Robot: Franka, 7 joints.
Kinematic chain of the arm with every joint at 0, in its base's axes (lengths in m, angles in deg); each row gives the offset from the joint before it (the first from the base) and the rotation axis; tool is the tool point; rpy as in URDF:
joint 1: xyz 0 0 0.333 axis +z
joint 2: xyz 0 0 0 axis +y
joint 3: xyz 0 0 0.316 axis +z
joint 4: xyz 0.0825 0 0 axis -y
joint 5: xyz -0.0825 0 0.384 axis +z
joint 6: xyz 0 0 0 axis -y
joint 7: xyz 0.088 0 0 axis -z
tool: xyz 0 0 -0.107 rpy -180 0 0
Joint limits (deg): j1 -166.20..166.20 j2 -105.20..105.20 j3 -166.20..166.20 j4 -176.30..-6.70 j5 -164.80..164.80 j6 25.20..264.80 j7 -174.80..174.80
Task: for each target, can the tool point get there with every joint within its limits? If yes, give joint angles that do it. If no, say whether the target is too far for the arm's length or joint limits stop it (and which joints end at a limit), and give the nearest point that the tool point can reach.
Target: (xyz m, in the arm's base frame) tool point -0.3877 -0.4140 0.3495
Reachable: yes | joints 125.97 -46.15 95.24 -124.81 -71.52 145.50 140.24
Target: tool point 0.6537 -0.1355 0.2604
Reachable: yes | joints 123.37 -88.36 -90.97 -64.79 -35.63 65.15 64.86
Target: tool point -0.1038 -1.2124 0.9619
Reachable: no: too far | nearest point -0.0650 -0.7593 0.7269 | short by 0.512 m
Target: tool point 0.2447 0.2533 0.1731
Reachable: yes | joints -39.36 -54.06 107.41 -151.42 3.73 124.48 141.53
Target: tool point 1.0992 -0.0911 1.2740
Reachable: no: too far | nearest point 0.6504 -0.0539 0.8898 | short by 0.592 m
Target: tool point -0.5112 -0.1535 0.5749
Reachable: yes | joints 93.70 29.13 120.20 -115.81 106.76 171.96 -100.19
